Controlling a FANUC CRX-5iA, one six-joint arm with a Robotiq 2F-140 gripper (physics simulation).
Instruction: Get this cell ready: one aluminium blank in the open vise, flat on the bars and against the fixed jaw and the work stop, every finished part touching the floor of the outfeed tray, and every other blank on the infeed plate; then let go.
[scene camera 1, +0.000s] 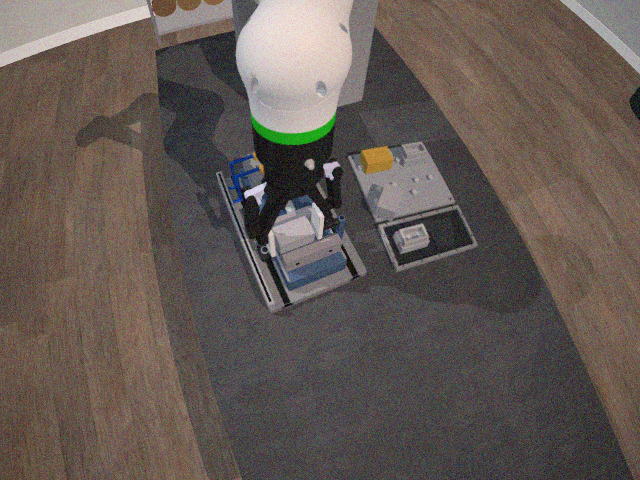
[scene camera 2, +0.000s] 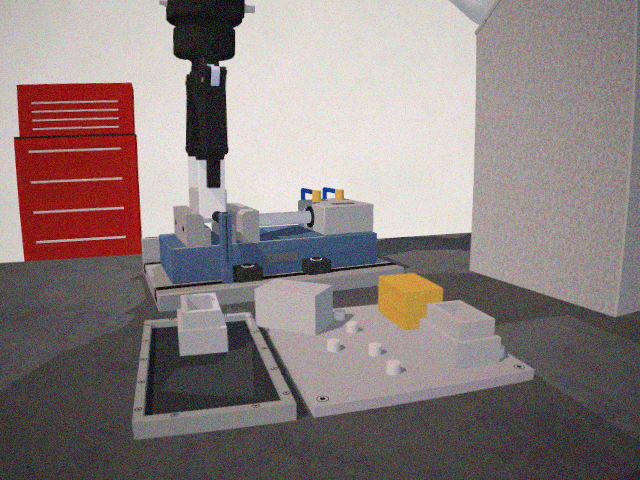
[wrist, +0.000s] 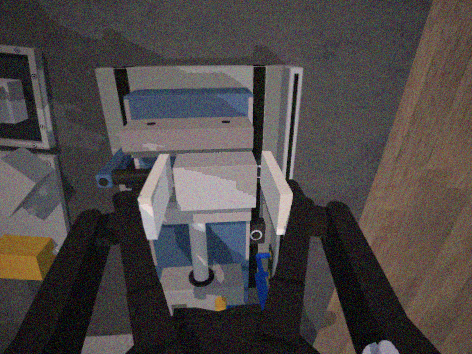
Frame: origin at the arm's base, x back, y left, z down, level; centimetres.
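Seen in the pictures: gripper, fingertip midpoint: (scene camera 1: 293, 240) (scene camera 2: 205, 213) (wrist: 216, 168).
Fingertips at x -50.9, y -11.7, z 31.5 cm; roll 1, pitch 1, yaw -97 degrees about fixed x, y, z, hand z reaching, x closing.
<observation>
Offsets run from my fingertips to a thing's middle. "spot": to the spot under its first point.
My gripper (scene camera 1: 294, 231) (scene camera 2: 211, 204) (wrist: 216, 168) is open around a grey blank {dx +0.3, dy +0.0, dz -1.2 cm} (scene camera 1: 294, 232) (wrist: 215, 180), with a gap beside each pad. The blank sits between the fixed jaw (scene camera 1: 311, 251) (scene camera 2: 191, 225) (wrist: 187, 135) and moving jaw (scene camera 2: 246, 222); its underside and jaw contact are hidden. The work stop {spot: dx +1.0, dy +8.8, dz +0.9 cm} (scene camera 1: 341, 226) (scene camera 2: 225, 248) (wrist: 131, 176) has its tip near one pad; contact is unclear. A pocketed part {dx -2.1, dy +22.8, dz +6.4 cm} (scene camera 1: 412, 237) (scene camera 2: 202, 333) (wrist: 11, 100) stands in the outfeed tray (scene camera 2: 217, 427). Another pocketed part {dx +17.4, dy +31.7, dz +6.2 cm} (scene camera 2: 465, 335), a turned grey block {dx +6.5, dy +21.2, dz +6.2 cm} (scene camera 2: 292, 304) (wrist: 20, 180) and a yellow block {dx +17.3, dy +22.6, dz +6.2 cm} (scene camera 1: 376, 160) (scene camera 2: 408, 299) are on the infeed plate {dx +12.6, dy +27.2, dz +8.4 cm} (scene camera 1: 423, 191) (scene camera 2: 361, 387).
The vise's blue body {spot: dx +9.3, dy +6.4, dz +4.4 cm} (scene camera 2: 289, 253) stands on a grey base {spot: dx -7.5, dy +0.9, dz +6.9 cm} (scene camera 1: 310, 294). Its spindle {spot: dx +9.8, dy +1.6, dz +0.9 cm} (scene camera 2: 284, 218) (wrist: 199, 250) and blue-handled fittings {spot: dx +17.4, dy -7.3, dz +3.2 cm} (scene camera 1: 235, 180) (wrist: 262, 280) lie behind the moving jaw. Small pegs {spot: dx +10.8, dy +30.4, dz +7.3 cm} (scene camera 2: 374, 348) stand on the infeed plate. A red cabinet (scene camera 2: 77, 196) is in the background.
</observation>
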